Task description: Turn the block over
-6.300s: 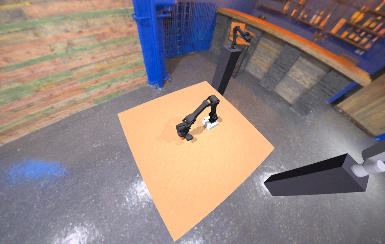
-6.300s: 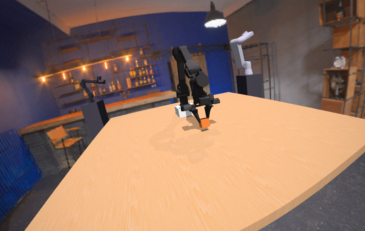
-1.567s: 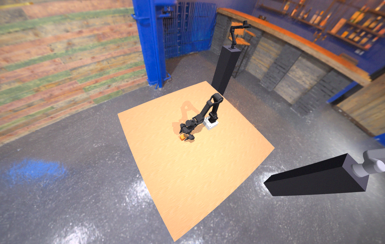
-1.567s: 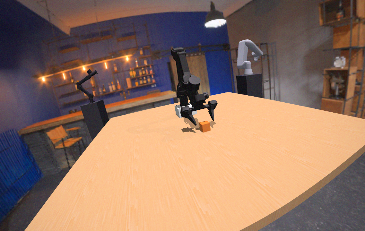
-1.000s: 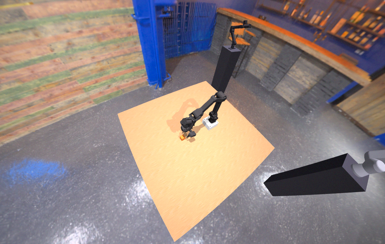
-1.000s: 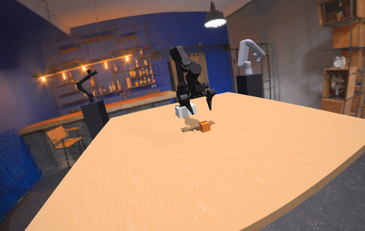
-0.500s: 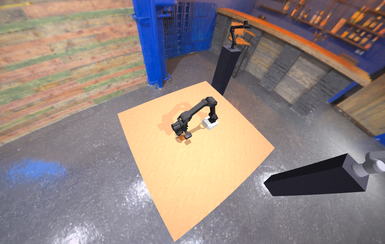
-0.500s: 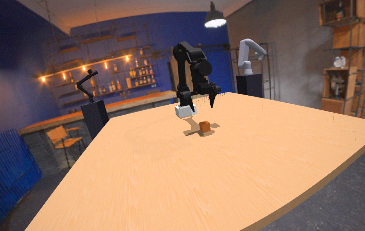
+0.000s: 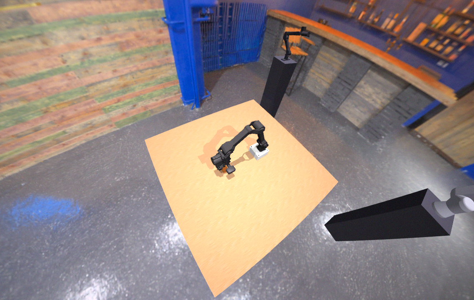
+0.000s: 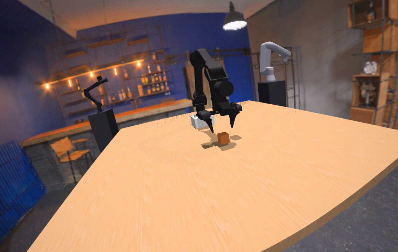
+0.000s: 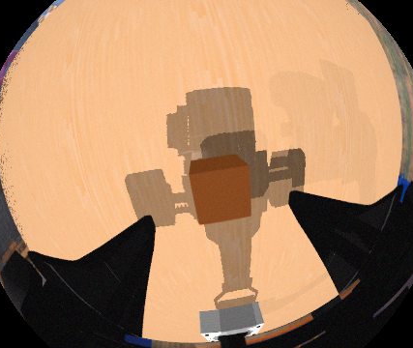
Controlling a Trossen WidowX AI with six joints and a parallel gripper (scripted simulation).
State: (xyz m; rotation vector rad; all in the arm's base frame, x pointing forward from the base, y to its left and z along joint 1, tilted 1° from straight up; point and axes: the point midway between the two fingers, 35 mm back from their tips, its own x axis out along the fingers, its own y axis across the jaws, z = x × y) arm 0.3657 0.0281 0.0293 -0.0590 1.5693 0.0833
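Now: the small orange block 4 cm below my gripper tip and 1 cm behind it.
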